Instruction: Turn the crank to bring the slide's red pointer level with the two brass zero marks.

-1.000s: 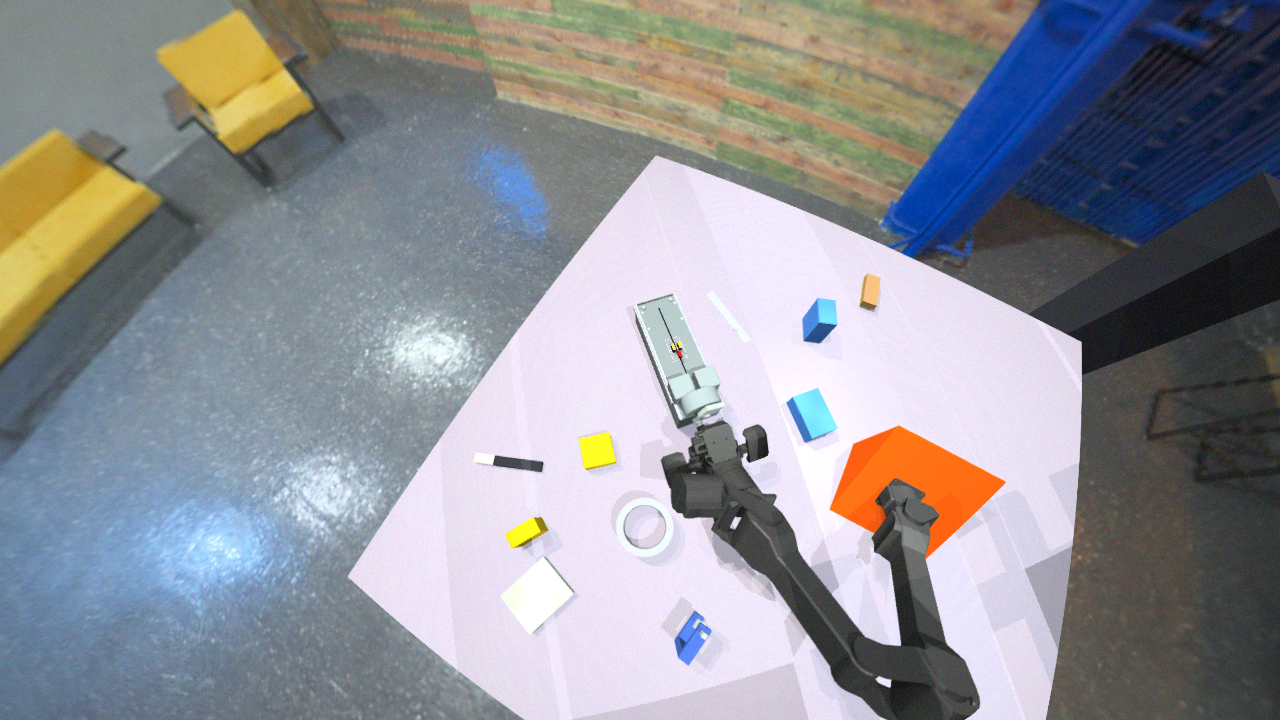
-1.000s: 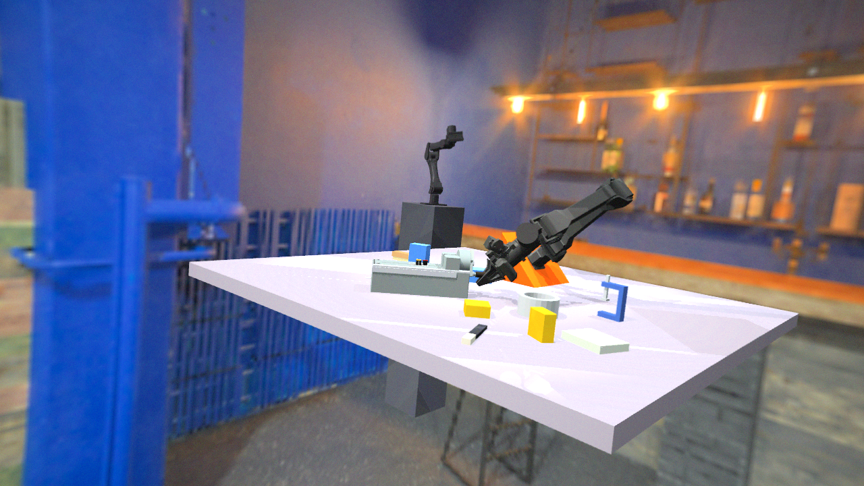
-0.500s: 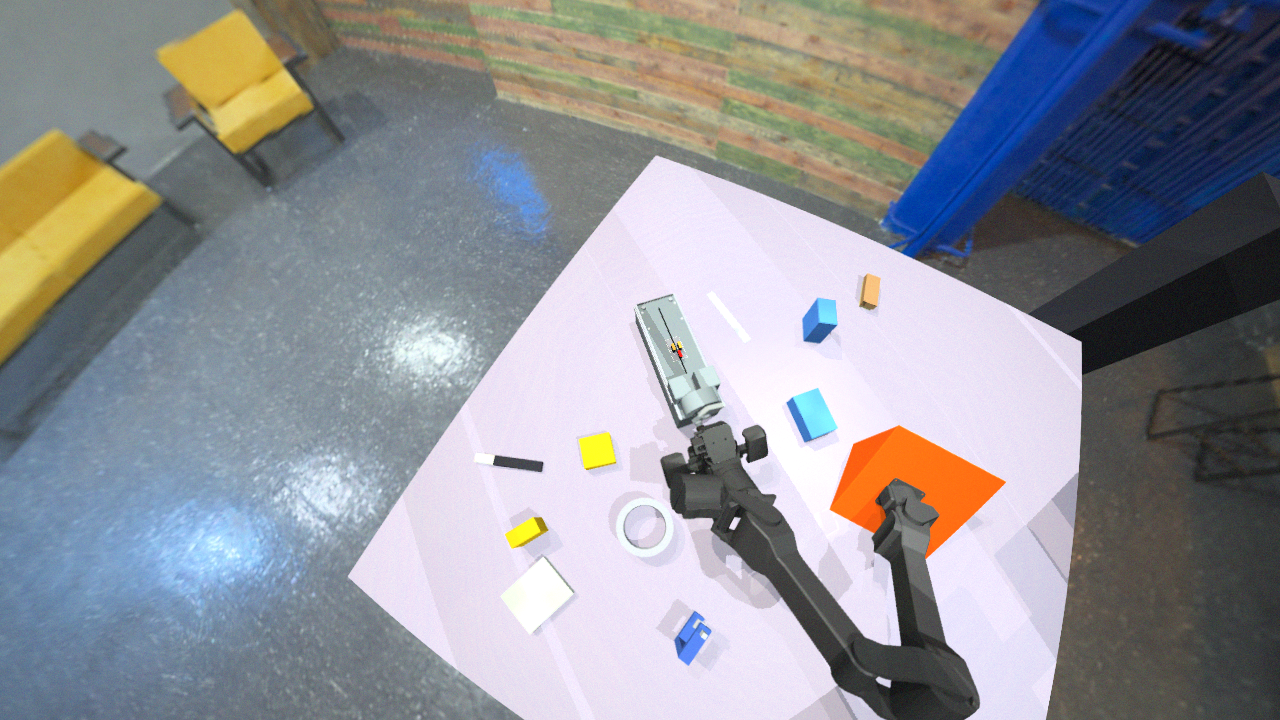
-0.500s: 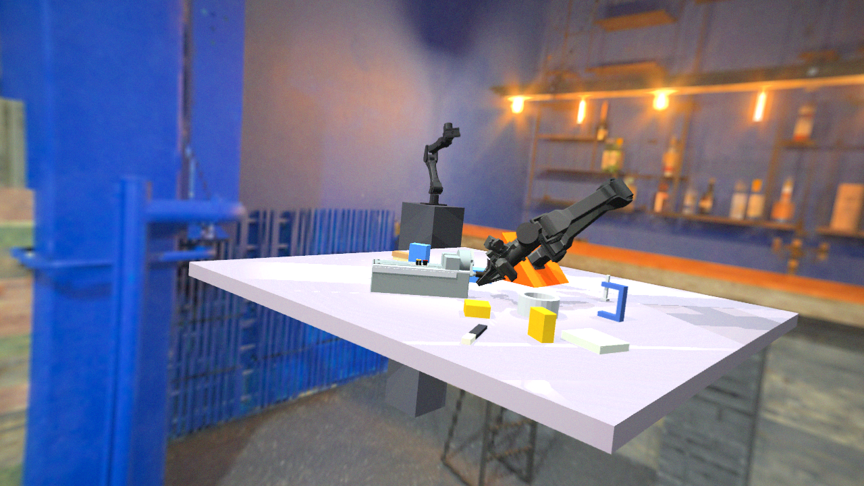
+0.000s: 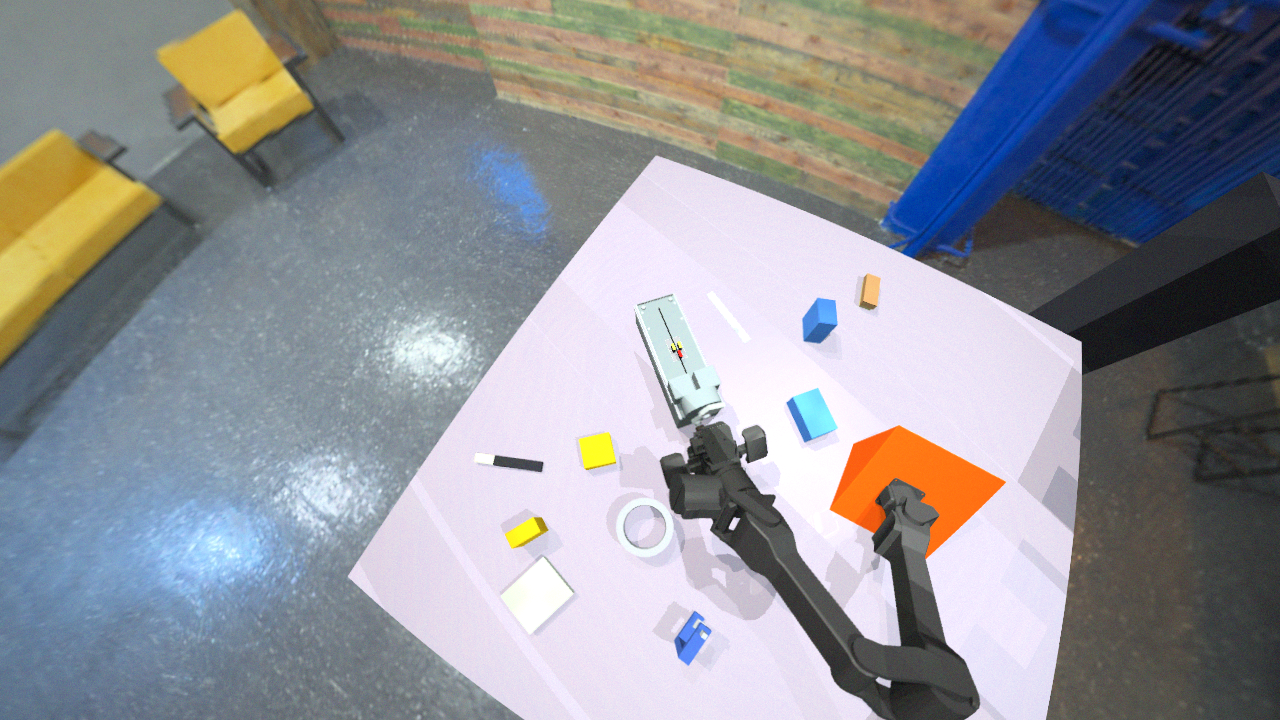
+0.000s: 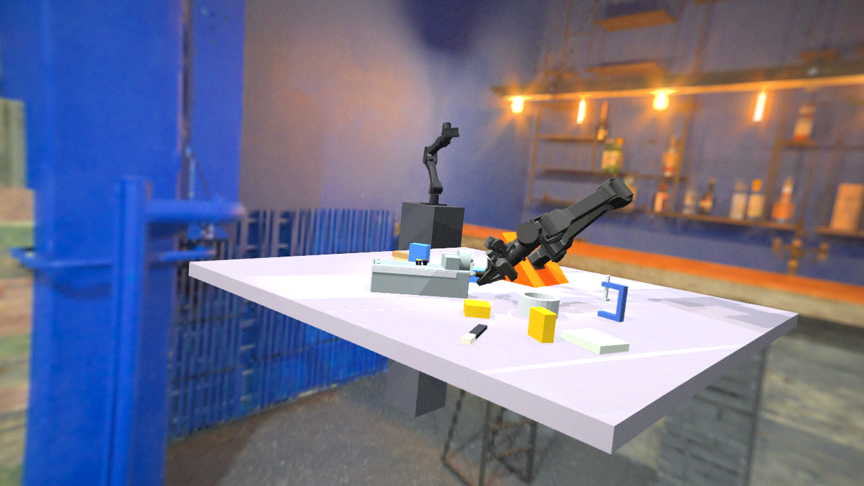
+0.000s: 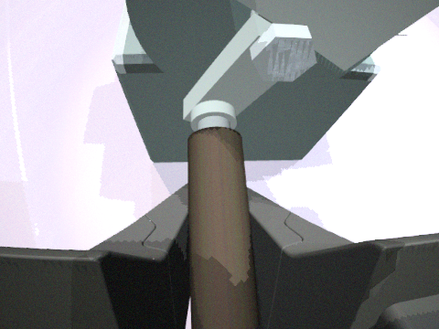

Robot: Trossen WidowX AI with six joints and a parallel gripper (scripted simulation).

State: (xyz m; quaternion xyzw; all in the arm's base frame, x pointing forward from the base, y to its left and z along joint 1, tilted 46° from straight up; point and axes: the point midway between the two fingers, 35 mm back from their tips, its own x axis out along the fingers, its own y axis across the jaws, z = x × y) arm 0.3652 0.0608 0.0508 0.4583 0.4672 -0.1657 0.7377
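My gripper tip is 3 cm below the brown crank handle, 1 cm to the right of it and 1 cm past it. The rest, counted from my gripper tip: metal strip 28 cm to the right, 6 cm ahead, 3 cm below; blue clamp 32 cm to the left, 15 cm behind, 2 cm above; red pointer 11 cm to the right, 10 cm ahead, 5 cm above.
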